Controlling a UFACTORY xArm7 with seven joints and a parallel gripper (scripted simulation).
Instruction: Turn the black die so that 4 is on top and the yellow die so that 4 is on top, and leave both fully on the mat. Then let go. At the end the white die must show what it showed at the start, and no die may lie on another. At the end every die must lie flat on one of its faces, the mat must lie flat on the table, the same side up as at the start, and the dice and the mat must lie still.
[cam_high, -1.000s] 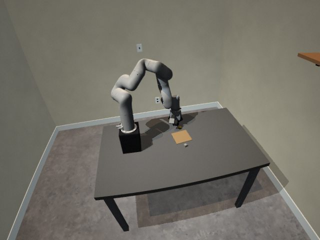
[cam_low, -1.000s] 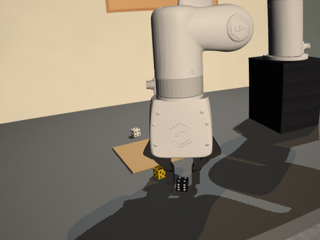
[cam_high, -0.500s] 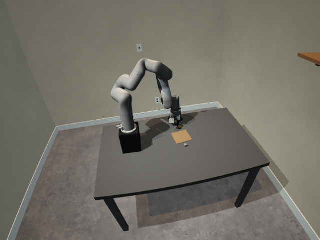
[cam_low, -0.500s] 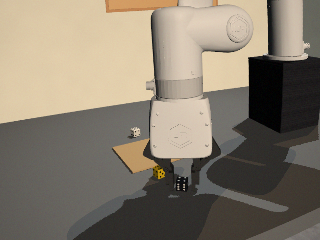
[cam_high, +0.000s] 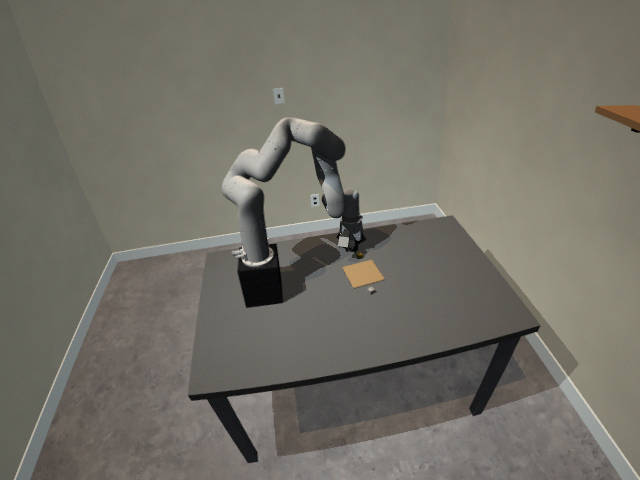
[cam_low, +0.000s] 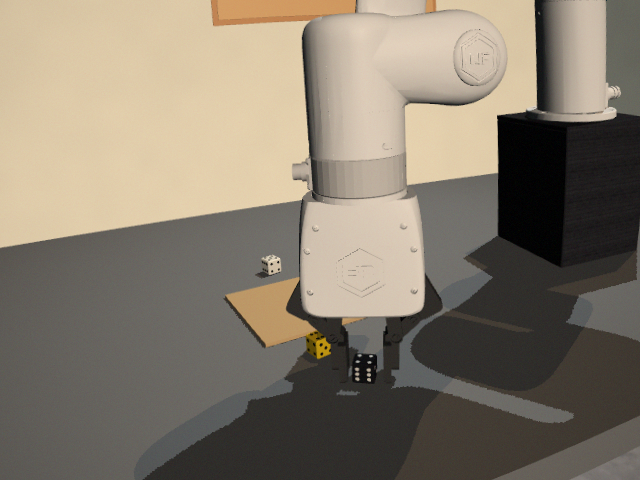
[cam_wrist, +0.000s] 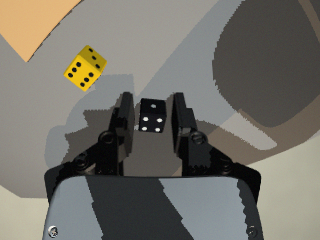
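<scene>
My gripper is now 10 mm above the black die. From my hand the other things lie so: tan mat: 170 mm to the right, 20 mm below, 10 mm behind; yellow die: 60 mm to the right, 20 mm ahead, 10 mm below; white die: 290 mm to the right, 20 mm behind, 10 mm below.
</scene>
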